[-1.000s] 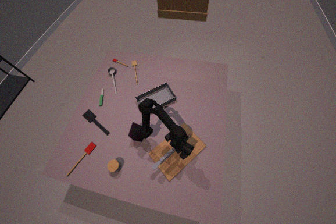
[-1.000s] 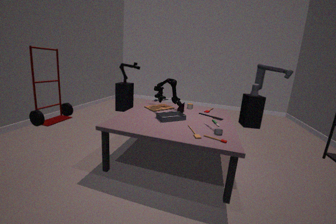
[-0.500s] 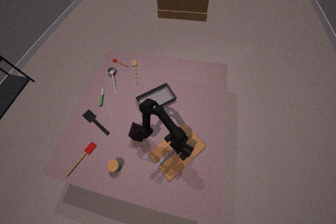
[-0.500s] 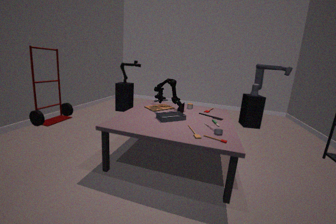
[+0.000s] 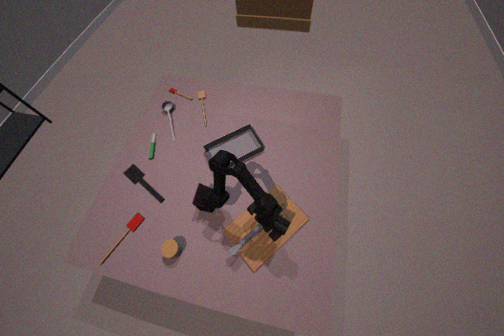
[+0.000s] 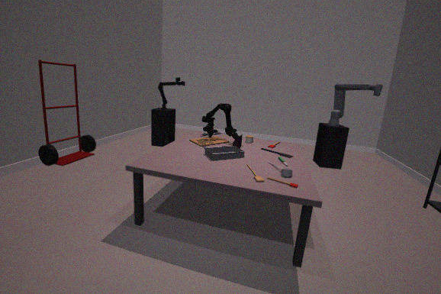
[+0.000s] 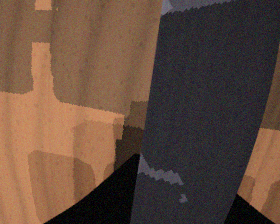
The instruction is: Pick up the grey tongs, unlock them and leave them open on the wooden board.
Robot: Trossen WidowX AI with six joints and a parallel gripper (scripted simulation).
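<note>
The wooden board lies 4 cm below my gripper tip. Also, from my gripper tip: roasting tin 41 cm ahead, 20 cm to the left, 2 cm below; red spatula 9 cm behind, 70 cm to the left, 4 cm below; round wooden pot 14 cm behind, 43 cm to the left, 1 cm below.
</note>
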